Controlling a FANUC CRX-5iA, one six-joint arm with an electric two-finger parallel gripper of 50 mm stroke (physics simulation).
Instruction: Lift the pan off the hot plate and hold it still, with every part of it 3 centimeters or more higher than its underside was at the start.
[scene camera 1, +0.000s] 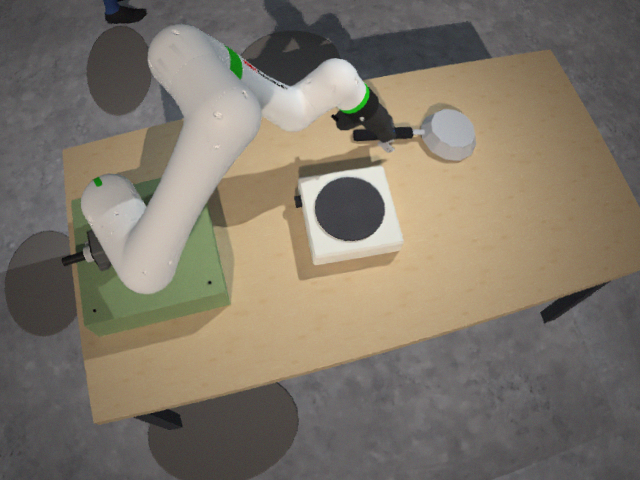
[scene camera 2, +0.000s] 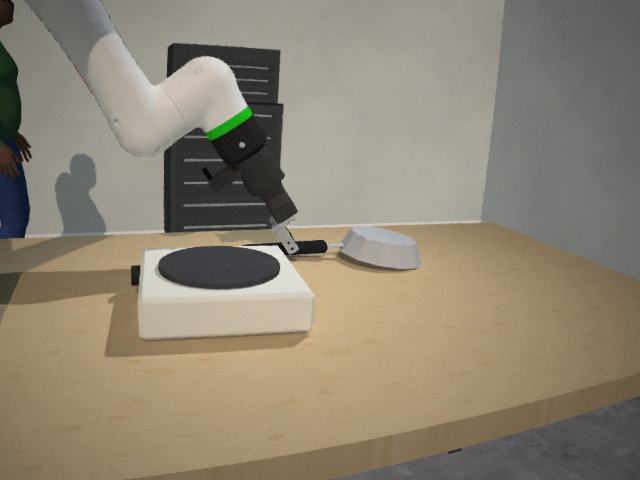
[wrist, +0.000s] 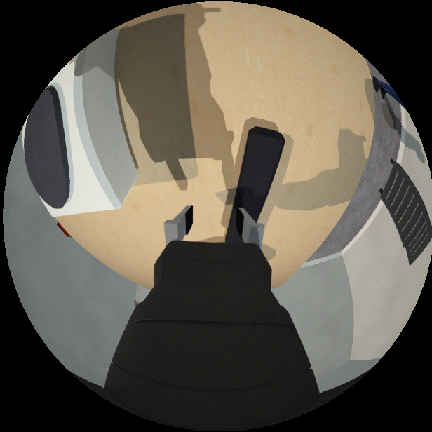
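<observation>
The grey pan lies upside down on the table, beyond the hot plate and off it, with its flat underside facing up. Its black handle points back toward the arm. The white hot plate has a bare dark disc. My gripper is open and empty, tilted low beside the handle. In the wrist view the right finger overlaps the handle and hides part of it; the left finger is over bare table. Whether the right finger touches the handle I cannot tell.
The wooden table carries the arm's green base block at its left end. The hot plate's black knob sticks out from its left side. Dark cabinets stand behind the table, and a person stands at the left.
</observation>
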